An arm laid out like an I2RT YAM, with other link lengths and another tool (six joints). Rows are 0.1 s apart.
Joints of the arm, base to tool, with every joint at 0 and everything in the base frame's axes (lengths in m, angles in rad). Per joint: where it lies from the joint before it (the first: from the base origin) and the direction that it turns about. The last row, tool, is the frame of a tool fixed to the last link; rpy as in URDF.
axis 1: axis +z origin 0 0 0.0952
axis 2: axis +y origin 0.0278 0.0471 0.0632
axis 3: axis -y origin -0.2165 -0.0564 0
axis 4: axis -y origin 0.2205 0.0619 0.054
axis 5: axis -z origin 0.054 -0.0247 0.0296
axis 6: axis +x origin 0.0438 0 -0.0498
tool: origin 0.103 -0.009 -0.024 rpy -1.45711 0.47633 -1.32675
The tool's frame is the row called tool.
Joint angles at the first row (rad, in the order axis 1, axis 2, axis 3, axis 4, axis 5, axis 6):
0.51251, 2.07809, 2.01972, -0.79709, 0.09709, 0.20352
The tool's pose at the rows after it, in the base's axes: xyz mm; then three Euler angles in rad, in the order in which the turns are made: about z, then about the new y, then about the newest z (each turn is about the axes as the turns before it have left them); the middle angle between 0 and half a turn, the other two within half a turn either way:
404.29 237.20 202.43 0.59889 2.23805 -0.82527
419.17 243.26 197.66 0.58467 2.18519 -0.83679
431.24 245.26 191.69 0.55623 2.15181 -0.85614
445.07 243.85 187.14 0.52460 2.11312 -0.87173
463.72 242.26 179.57 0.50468 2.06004 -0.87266
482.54 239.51 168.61 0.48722 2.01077 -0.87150
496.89 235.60 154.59 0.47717 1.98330 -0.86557
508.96 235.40 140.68 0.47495 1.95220 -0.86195
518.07 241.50 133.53 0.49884 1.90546 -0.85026
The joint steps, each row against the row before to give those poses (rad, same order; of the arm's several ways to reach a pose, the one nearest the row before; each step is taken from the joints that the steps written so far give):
-0.00267, 0.03162, -0.00008, 0.08015, -0.00001, 0.00000
-0.00192, 0.03172, 0.00011, 0.08502, 0.00725, 0.00038
-0.00227, 0.02977, 0.00001, 0.06408, 0.02061, 0.00000
-0.01069, 0.02741, -0.00008, 0.06678, 0.01715, -0.00077
-0.01983, 0.04043, 0.00000, 0.09347, -0.00076, 0.00038
-0.02176, 0.04847, 0.00004, 0.09763, -0.00458, 0.00001
-0.02058, 0.04770, -0.00001, 0.07480, -0.01029, 0.00115
-0.01183, 0.04847, 0.00005, 0.07932, -0.00953, 0.00000
-0.00382, 0.03622, -0.00001, 0.08201, -0.02747, 0.00114

